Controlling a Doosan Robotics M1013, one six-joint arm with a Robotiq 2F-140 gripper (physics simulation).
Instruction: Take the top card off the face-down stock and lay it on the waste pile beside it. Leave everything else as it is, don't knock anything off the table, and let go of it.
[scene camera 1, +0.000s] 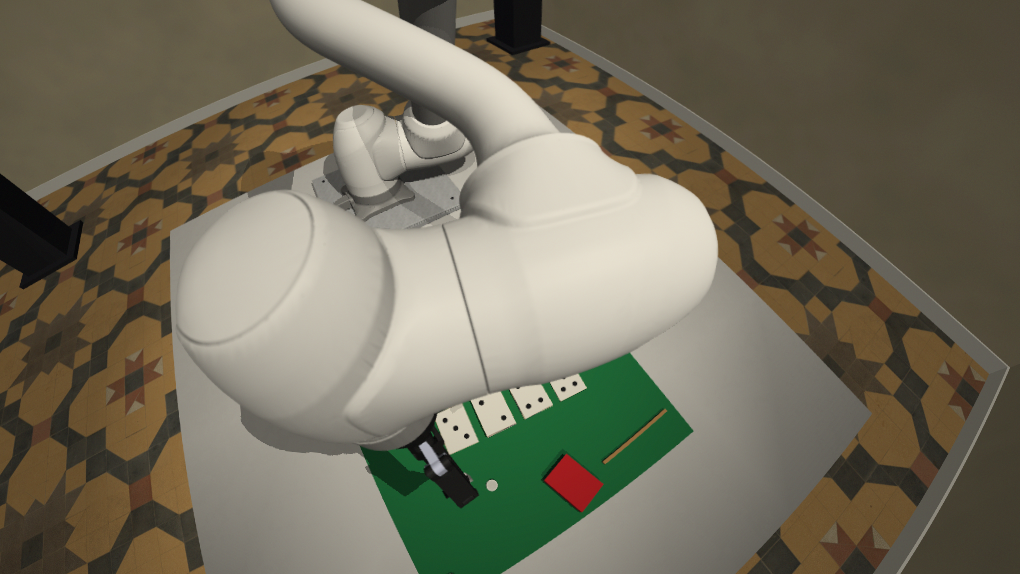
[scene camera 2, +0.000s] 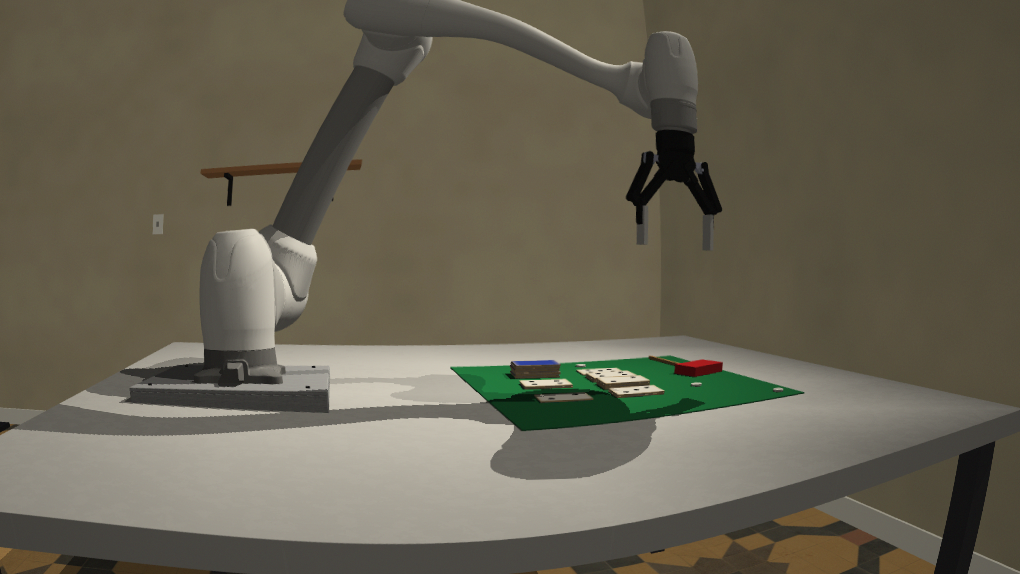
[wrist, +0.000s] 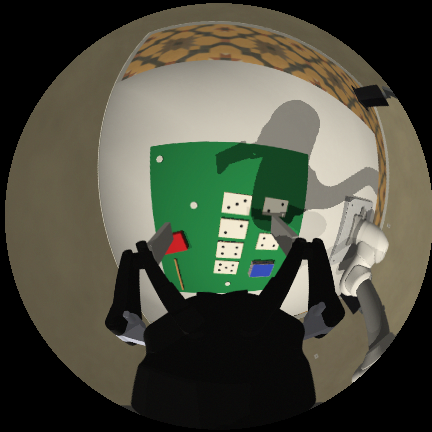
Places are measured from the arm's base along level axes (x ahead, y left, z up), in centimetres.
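Pixels of known places: gripper, fingertip midpoint: (scene camera 2: 676, 247) (wrist: 220, 227); arm's base, origin of the base link: (scene camera 1: 377, 194) (scene camera 2: 241, 377) (wrist: 356, 228).
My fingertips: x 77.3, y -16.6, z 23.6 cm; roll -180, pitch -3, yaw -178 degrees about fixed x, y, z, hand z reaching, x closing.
Note:
For each thing: its middle in the pictures, then the offset to it from my fingertips. Level surfaces: height alone.
- stock, body centre: (scene camera 2: 535, 363) (wrist: 261, 270) dy +28.9, dx -16.3, dz -23.2 cm
- green mat, its level: dz -25.7 cm
- face-up four-dot card, body centre: (scene camera 2: 545, 383) (wrist: 268, 241) dy +17.3, dx -18.3, dz -25.3 cm
- two-dot card, body centre: (scene camera 2: 563, 397) (wrist: 275, 206) dy +4.4, dx -19.5, dz -25.6 cm
- red box, body centre: (scene camera 2: 699, 367) (scene camera 1: 573, 482) (wrist: 172, 242) dy +15.8, dx +15.9, dz -24.7 cm
- thin brown stick, body centre: (scene camera 1: 635, 436) (scene camera 2: 666, 361) (wrist: 178, 275) dy +31.7, dx +16.4, dz -25.4 cm
- disc, body centre: (scene camera 1: 492, 485) (wrist: 193, 204) dy +2.9, dx +7.3, dz -25.5 cm
The stock (scene camera 2: 534, 365) (wrist: 261, 269), a thick stack with a blue top, stands on the green mat (scene camera 1: 442, 542) (scene camera 2: 734, 394) (wrist: 200, 170); the arm hides it in scene camera 1. Beside it lies a face-up four-dot card (scene camera 2: 545, 384) (wrist: 268, 241), which looks like the waste pile. One finger partly covers it in the wrist view. Past that lies a two-dot card (scene camera 2: 563, 397) (wrist: 272, 204) in shadow. My gripper (scene camera 2: 674, 247) (wrist: 220, 227) is open and empty, pointing down high above the mat, off to the red box's side of the stock.
A row of several face-up cards (scene camera 1: 493, 414) (wrist: 233, 228) lies alongside. A red box (scene camera 1: 572, 483) (scene camera 2: 699, 368) (wrist: 177, 243), a thin brown stick (scene camera 1: 634, 436) (wrist: 179, 274) and small white discs, one of them a disc (scene camera 1: 492, 485) (wrist: 194, 205) near the row, are on the mat.

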